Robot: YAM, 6 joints.
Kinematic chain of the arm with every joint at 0, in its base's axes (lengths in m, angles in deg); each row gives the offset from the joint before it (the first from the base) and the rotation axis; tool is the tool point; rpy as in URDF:
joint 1: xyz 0 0 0.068 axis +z
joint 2: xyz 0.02 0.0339 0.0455 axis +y
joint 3: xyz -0.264 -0.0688 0 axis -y
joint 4: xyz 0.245 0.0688 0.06 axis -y
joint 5: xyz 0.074 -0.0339 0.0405 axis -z
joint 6: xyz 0.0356 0 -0.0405 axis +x
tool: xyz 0 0 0 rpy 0 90 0
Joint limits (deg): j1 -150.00..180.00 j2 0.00..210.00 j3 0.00..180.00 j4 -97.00..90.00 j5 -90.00..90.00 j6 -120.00..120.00
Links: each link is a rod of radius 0.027 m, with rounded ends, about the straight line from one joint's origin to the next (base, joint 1, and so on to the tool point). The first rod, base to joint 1, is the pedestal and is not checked.
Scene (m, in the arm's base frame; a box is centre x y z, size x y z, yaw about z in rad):
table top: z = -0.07
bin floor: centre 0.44 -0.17 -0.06 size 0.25 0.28 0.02 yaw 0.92
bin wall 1: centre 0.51 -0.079 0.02 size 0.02 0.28 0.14 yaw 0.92
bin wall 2: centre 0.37 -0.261 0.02 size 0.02 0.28 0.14 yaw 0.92
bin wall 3: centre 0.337 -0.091 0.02 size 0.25 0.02 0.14 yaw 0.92
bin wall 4: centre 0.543 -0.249 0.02 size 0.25 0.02 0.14 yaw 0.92
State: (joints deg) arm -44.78 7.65 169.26 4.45 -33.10 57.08
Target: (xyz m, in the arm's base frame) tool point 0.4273 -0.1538 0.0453
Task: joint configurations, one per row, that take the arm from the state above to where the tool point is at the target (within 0.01 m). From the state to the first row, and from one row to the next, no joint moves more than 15 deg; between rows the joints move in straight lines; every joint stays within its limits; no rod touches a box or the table.
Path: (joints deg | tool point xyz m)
1: -42.26 21.96 159.87 2.43 -32.79 57.08 | -0.3770 0.3686 0.3983
2: -39.73 36.26 150.47 0.41 -32.48 57.08 | -0.2888 0.2649 0.5631
3: -37.21 50.57 141.08 -1.60 -32.17 57.08 | -0.1541 0.1408 0.6660
4: -34.68 64.87 131.69 -3.62 -31.86 57.08 | 0.0075 0.0176 0.6944
5: -32.16 79.18 122.29 -5.64 -31.55 57.08 | 0.1717 -0.0860 0.6475
6: -29.64 93.49 112.90 -7.66 -31.24 57.08 | 0.3129 -0.1568 0.5363
7: -27.11 107.79 103.51 -9.68 -30.93 57.08 | 0.4097 -0.1892 0.3812
8: -24.59 122.10 94.11 -11.69 -30.62 57.08 | 0.4489 -0.1855 0.2083
9: -22.06 136.40 84.72 -13.71 -30.31 57.08 | 0.4273 -0.1538 0.0453

